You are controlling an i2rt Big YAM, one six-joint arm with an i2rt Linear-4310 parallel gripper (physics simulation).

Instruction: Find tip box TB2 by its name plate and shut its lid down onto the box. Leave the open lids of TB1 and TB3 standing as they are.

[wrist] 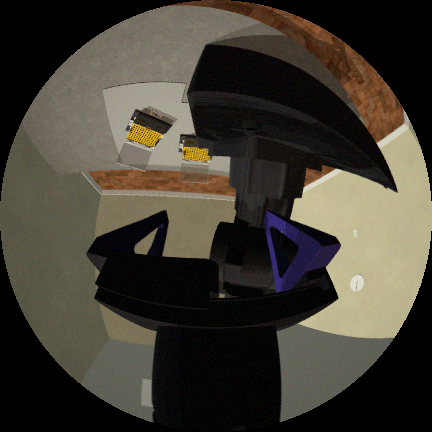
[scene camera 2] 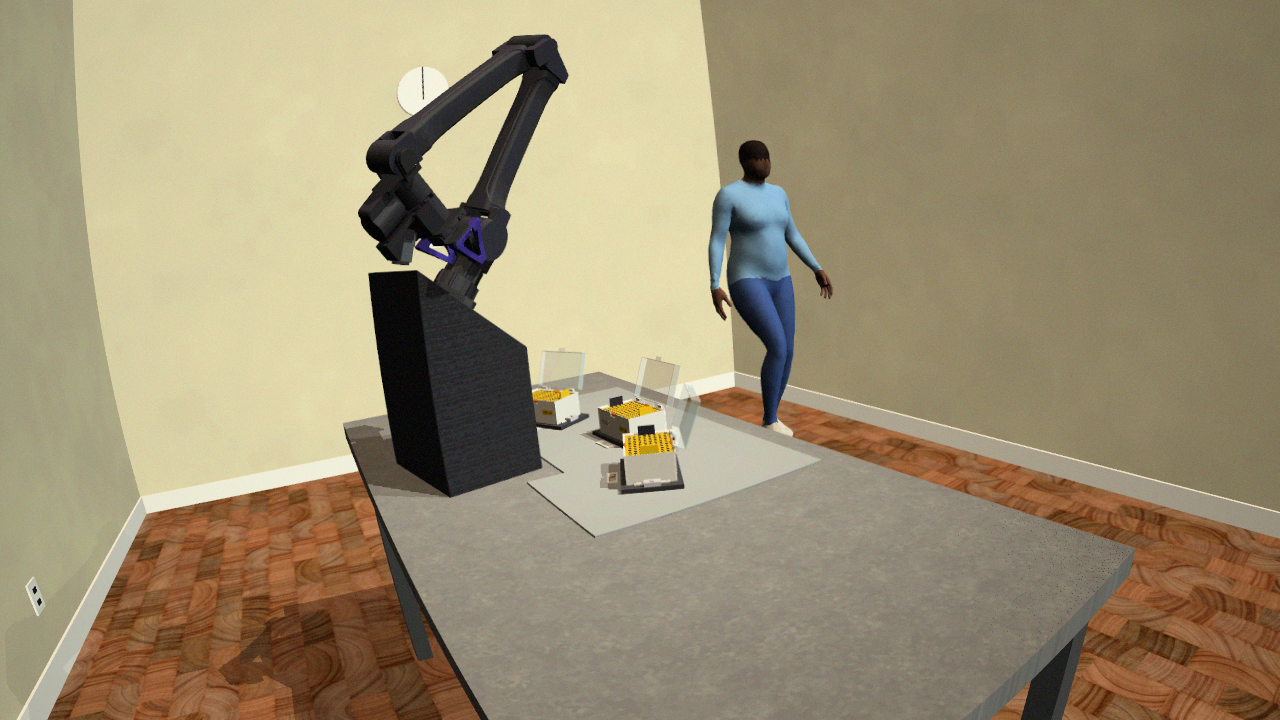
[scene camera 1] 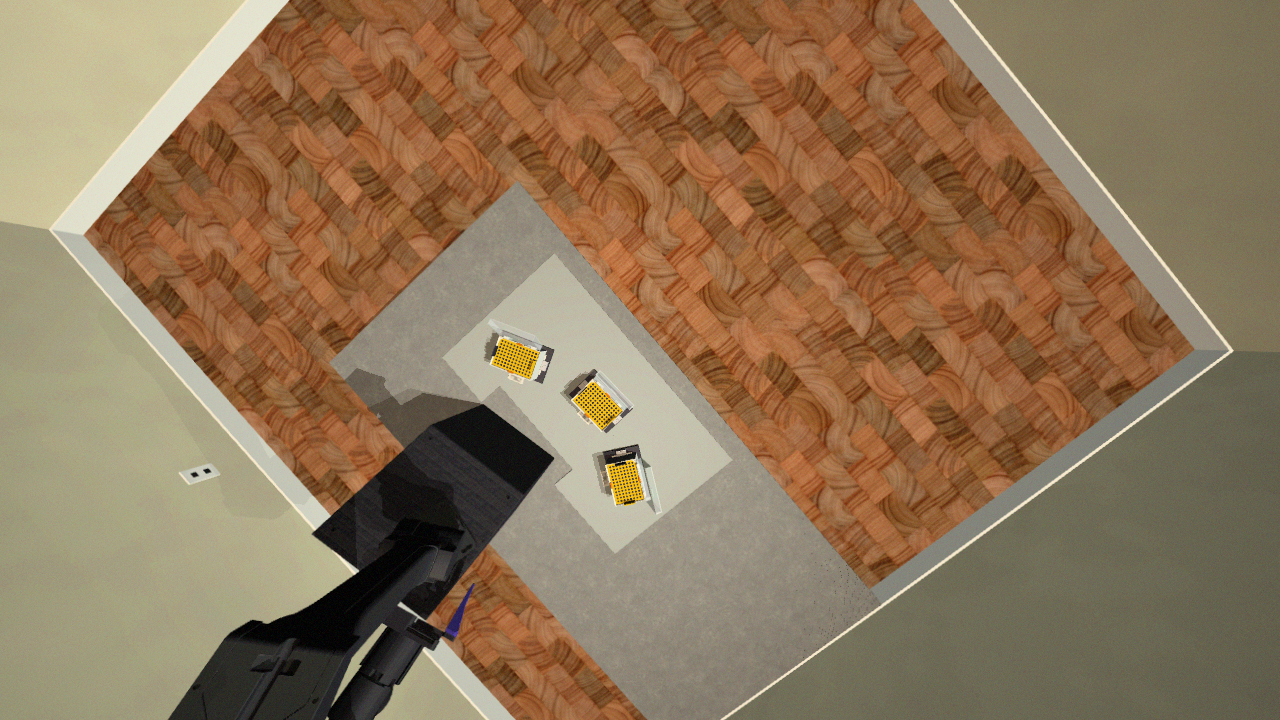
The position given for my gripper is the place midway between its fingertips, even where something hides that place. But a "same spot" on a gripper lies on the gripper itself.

Labels:
my gripper: wrist; scene camera 2; scene camera 1 450,570
same spot on my gripper: [scene camera 2: 455,242] = [wrist: 88,258]

